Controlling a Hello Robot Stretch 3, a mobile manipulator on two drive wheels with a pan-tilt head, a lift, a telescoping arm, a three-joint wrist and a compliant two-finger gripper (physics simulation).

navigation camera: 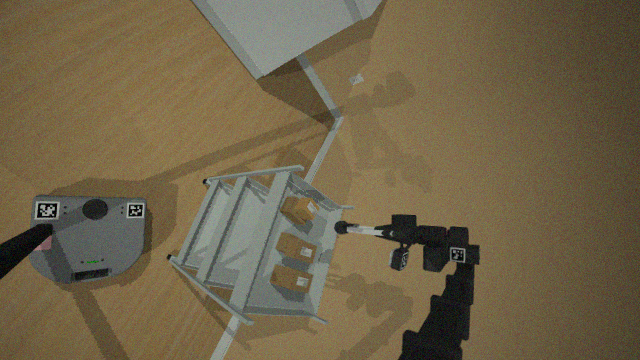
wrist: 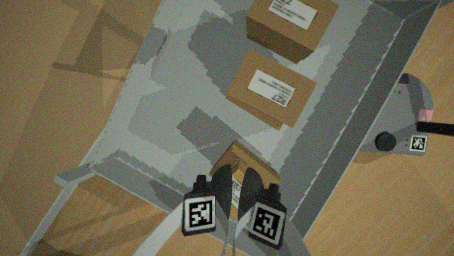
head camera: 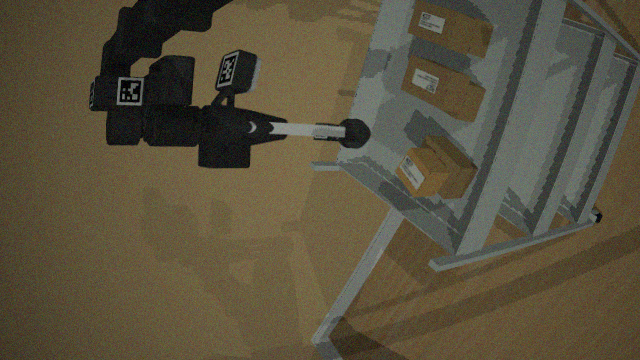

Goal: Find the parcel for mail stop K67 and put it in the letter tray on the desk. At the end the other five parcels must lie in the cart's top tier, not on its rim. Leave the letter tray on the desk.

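Frame: origin at the robot's base, x ahead, y left, z up, level; millimetres.
Where they show: gripper, fingertip midpoint: point(navigation camera: 336, 226) point(head camera: 363, 134); robot's base at its link origin: point(navigation camera: 95, 208).
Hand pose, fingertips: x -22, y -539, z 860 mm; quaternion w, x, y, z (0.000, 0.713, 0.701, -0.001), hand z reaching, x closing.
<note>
Things, the pixels of their top centre, and the offset from my fingertips. "spot": a spot on its surface instead.
- tilted parcel at its top centre: point(head camera: 411, 172) point(navigation camera: 312, 208) dz -97, dx +51, dy +4 mm
- darker box at its top centre: point(head camera: 435, 166) point(navigation camera: 300, 211) dz -147, dx +42, dy +8 mm
- pale strip at a spot on its surface: point(head camera: 360, 275) point(navigation camera: 322, 151) spot: dz -808, dx +514, dy -909 mm
The cart point(head camera: 495, 200) point(navigation camera: 260, 245) point(wrist: 345, 145) holds brown parcels in its top tier. One parcel point(head camera: 442, 87) point(navigation camera: 296, 247) point(wrist: 272, 90) has a label reading R27; part of another box shows under it. Another parcel point(head camera: 450, 30) point(navigation camera: 291, 278) point(wrist: 295, 30) lies beside it, its label unreadable. At the end wall, a tilted parcel point(head camera: 425, 175) point(navigation camera: 302, 206) leans against or lies on a darker box point(head camera: 462, 175); their labels are unreadable. My gripper point(head camera: 354, 133) point(navigation camera: 341, 227) point(wrist: 237, 184) is nearly closed and empty, above the tier's outer edge. K67 cannot be read. The letter tray does not show.
A pale table-like surface point(navigation camera: 290, 30), probably the desk, stands at the top of the navigation view. My base point(navigation camera: 95, 245) point(wrist: 380, 125) stands on the far side of the cart. A pale strip point(head camera: 360, 275) point(navigation camera: 325, 150) runs along the floor beside the cart. The cart has lower tiers.
</note>
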